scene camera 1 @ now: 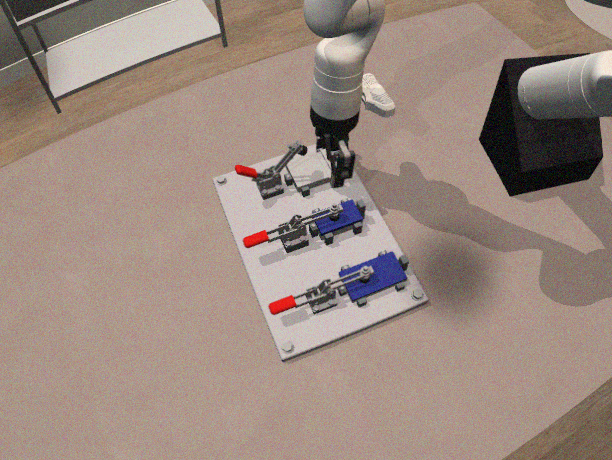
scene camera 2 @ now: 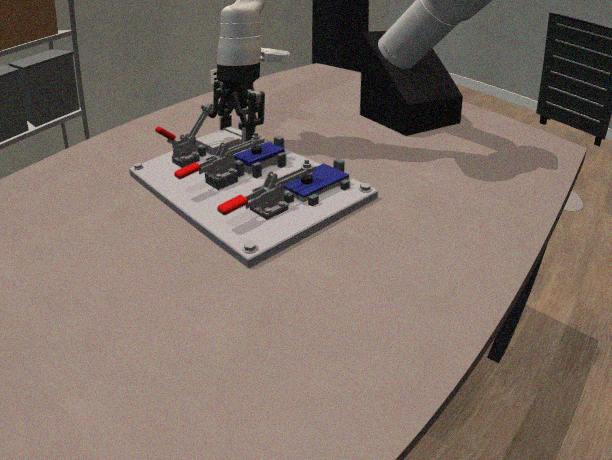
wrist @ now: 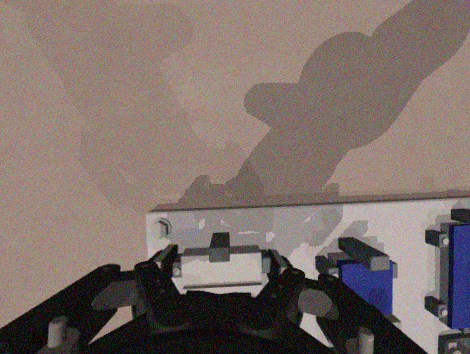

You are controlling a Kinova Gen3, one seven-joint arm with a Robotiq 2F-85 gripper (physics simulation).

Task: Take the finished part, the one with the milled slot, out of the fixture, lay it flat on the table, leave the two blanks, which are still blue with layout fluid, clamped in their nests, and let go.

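Pixels of known places: gripper, fingertip midpoint: (scene camera 1: pixel 329 168) (scene camera 2: pixel 236 140); arm's base, link origin: (scene camera 1: pixel 539 92) (scene camera 2: pixel 396 52).
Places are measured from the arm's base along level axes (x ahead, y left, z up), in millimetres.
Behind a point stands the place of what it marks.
Observation:
The finished part (scene camera 1: pixel 309 171) @(x 401, y -58, z -122 mm) (scene camera 2: pixel 220 139) @(x 402, y -55, z -122 mm) (wrist: pixel 222 267) @(x 362, y -66, z -122 mm), pale with a thin slot line, lies in the far nest; its toggle clamp (scene camera 1: pixel 270 181) @(x 470, y -52, z -111 mm) (scene camera 2: pixel 186 151) @(x 472, y -51, z -120 mm) is raised. My gripper (scene camera 1: pixel 342 172) @(x 363, y -66, z -139 mm) (scene camera 2: pixel 237 126) @(x 363, y -66, z -139 mm) (wrist: pixel 222 258) @(x 363, y -66, z -139 mm) points down over this nest, fingers slightly narrowed, one on each side of the part in the wrist view. A small gap seems to show beside it; no firm contact is visible. Two blue blanks, the middle one (scene camera 1: pixel 345 220) @(x 383, y 57, z -117 mm) (scene camera 2: pixel 265 152) @(x 387, y 55, z -117 mm) (wrist: pixel 365 285) @(x 374, y 42, z -117 mm) and the near one (scene camera 1: pixel 387 275) @(x 357, y 163, z -127 mm) (scene camera 2: pixel 325 176) @(x 361, y 160, z -127 mm) (wrist: pixel 460 275) @(x 375, y 136, z -127 mm), sit under lowered clamps. The near fingertip is partly hidden in scene camera 2.
The pale fixture plate (scene camera 1: pixel 250 270) @(x 544, y 76, z -144 mm) (scene camera 2: pixel 200 215) @(x 537, y 108, z -143 mm) (wrist: pixel 410 220) @(x 332, y 105, z -143 mm) lies on the table (scene camera 1: pixel 150 300) @(x 711, y 66, z -158 mm) (scene camera 2: pixel 200 350) @(x 660, y 301, z -158 mm) (wrist: pixel 100 100) @(x 225, y -182, z -158 mm). Dark stops surround the nests, and red clamp handles point away from them. A black pedestal (scene camera 1: pixel 550 145) @(x -1, y 68, z -64 mm) (scene camera 2: pixel 415 102) @(x 45, y 88, z -88 mm) stands to the right.

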